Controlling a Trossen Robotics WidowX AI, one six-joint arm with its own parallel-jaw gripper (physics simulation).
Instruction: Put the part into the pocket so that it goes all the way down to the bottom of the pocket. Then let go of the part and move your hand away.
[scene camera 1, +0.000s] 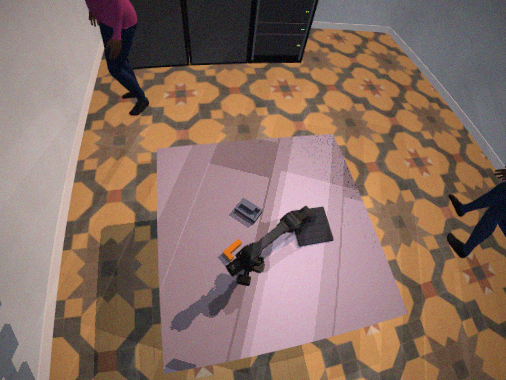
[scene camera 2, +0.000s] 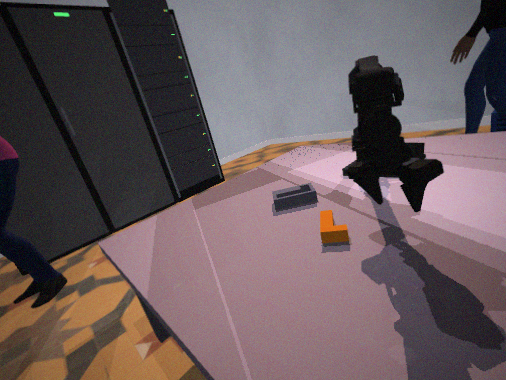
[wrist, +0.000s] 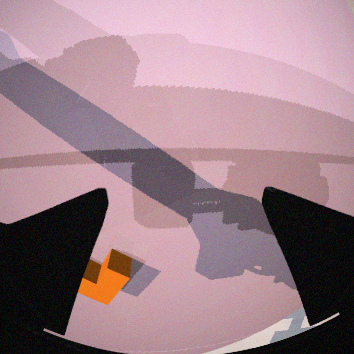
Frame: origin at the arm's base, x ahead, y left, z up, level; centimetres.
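Where they show: gripper, fingertip midpoint: (scene camera 1: 246, 271) (scene camera 2: 397, 207) (wrist: 186, 195).
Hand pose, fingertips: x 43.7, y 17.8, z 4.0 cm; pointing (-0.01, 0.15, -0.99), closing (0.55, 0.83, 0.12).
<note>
Things, the pixels of their top centre, and the offset from my fingertips. Level surfaces: height alone.
- orange L-shaped part at its top centre: (wrist: 68, 270) (scene camera 2: 332, 219) (scene camera 1: 234, 249) dx +1.6, dy -14.1, dz -3.3 cm
- grey block with the pocket, top centre: (scene camera 2: 292, 191) (scene camera 1: 248, 208) dx -14.5, dy -33.7, dz -2.7 cm
- pinkish table top at its surface level: dz -6.3 cm
The orange L-shaped part (scene camera 1: 228, 250) (scene camera 2: 328, 234) (wrist: 106, 287) lies flat on the table, apart from the pocket block. In the wrist view it shows at the lower left, partly hidden by the left finger. The grey block with the pocket (scene camera 1: 244, 215) (scene camera 2: 296, 202) sits on the table beyond the part in the scene camera 2 view; its recess shows dark and without the part. The block does not show in the wrist view. My gripper (scene camera 1: 238, 275) (scene camera 2: 399, 206) (wrist: 186, 195) is open and empty, raised above the table, to the right of the part in the scene camera 2 view.
The pinkish table top (scene camera 1: 200, 200) (scene camera 2: 260, 300) carries the arm's dark base plate (scene camera 1: 317, 231). Shadows of the arm fall across the table. Dark server cabinets (scene camera 1: 220, 30) (scene camera 2: 60, 120) and two people stand beyond the table.
</note>
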